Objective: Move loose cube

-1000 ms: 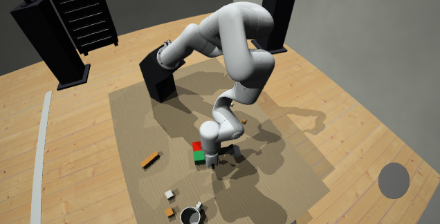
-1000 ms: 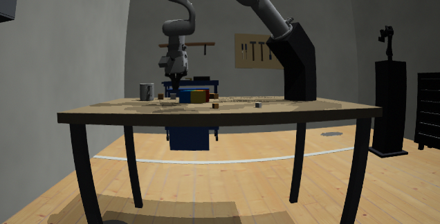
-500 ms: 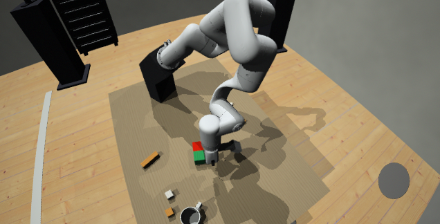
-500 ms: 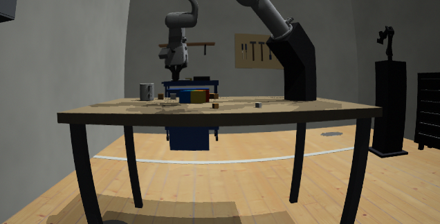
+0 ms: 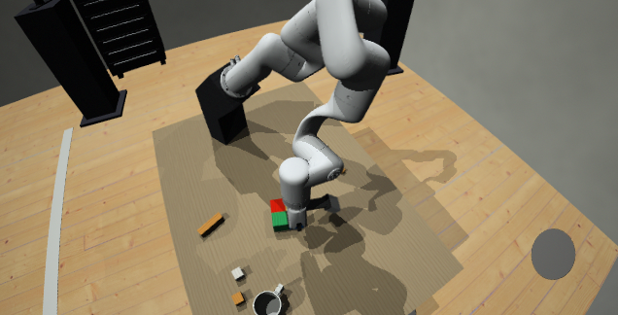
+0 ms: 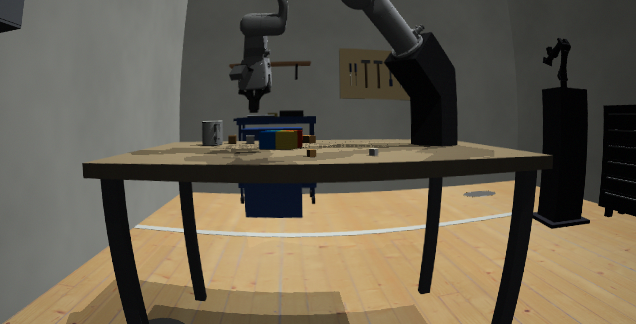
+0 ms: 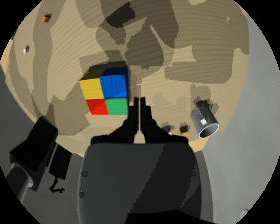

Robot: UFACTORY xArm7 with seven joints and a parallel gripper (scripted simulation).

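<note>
Now: hand 100 mm past the yellow cube, 20 mm to the right of it and 100 mm above it. The rest, counted from my hand: green cube 60 mm behind, 40 mm to the right, 100 mm below; red cube 110 mm behind, 40 mm to the right, 100 mm below; small orange cube 150 mm ahead, 250 mm to the right, 110 mm below.
</note>
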